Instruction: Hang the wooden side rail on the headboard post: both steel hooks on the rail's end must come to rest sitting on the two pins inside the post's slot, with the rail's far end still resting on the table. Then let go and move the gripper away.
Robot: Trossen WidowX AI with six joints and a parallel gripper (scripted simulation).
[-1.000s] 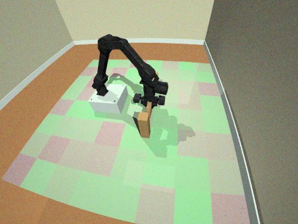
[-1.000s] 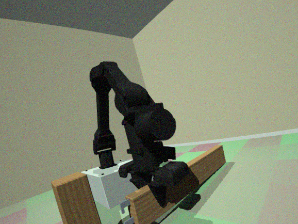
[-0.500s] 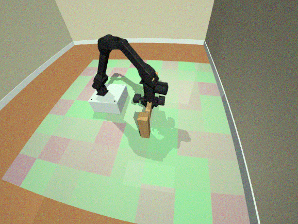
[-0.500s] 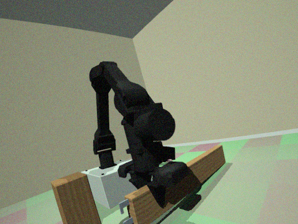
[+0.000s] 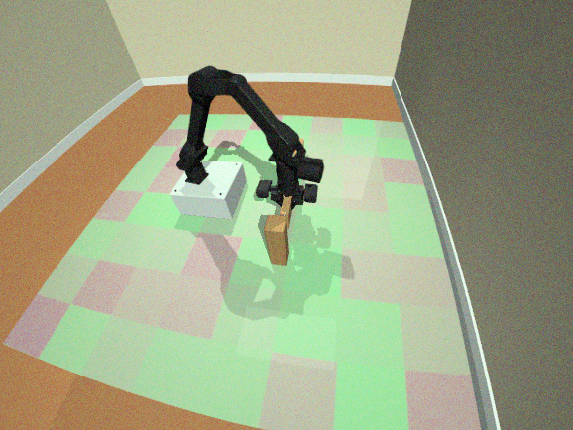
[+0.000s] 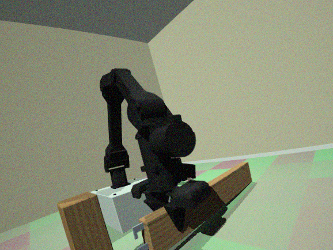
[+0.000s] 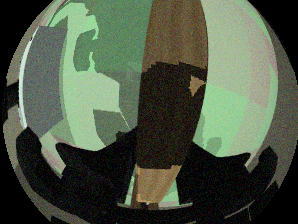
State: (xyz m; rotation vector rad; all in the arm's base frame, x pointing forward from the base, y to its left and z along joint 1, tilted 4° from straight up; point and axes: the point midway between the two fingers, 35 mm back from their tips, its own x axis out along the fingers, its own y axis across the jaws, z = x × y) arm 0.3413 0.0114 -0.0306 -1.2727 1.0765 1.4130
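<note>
My gripper tip is now 160 mm to the left of the wooden headboard post, 40 mm below it and 30 mm short of it.
</note>
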